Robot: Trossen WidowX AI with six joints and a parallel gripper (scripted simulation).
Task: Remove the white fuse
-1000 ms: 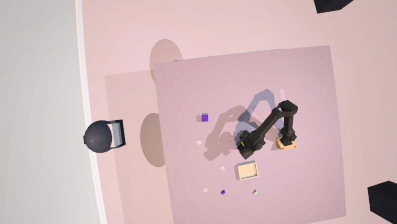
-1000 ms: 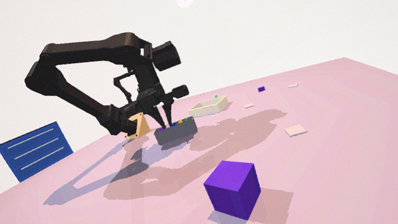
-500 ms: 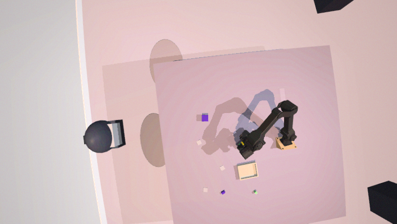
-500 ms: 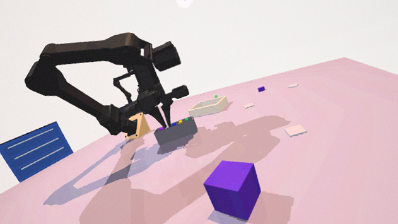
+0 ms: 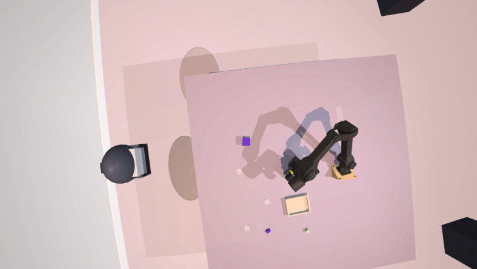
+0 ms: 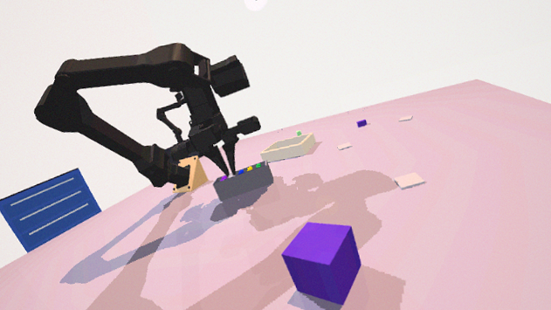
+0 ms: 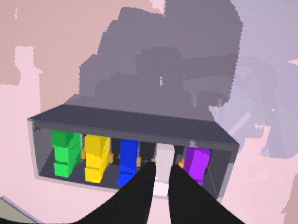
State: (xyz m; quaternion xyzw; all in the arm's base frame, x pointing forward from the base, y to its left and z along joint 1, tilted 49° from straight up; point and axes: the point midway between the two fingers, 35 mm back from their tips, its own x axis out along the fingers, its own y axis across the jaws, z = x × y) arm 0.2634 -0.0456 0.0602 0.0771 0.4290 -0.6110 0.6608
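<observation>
My gripper tip is 20 mm past the purple fuse, 10 mm to the left of it and 10 mm above it. The rest, counted from my gripper tip: yellow fuse (40 mm ahead, 20 mm to the left, 10 mm below); then blue fuse (20 mm ahead, 10 mm to the left, 10 mm below); then white fuse (10 mm below).
</observation>
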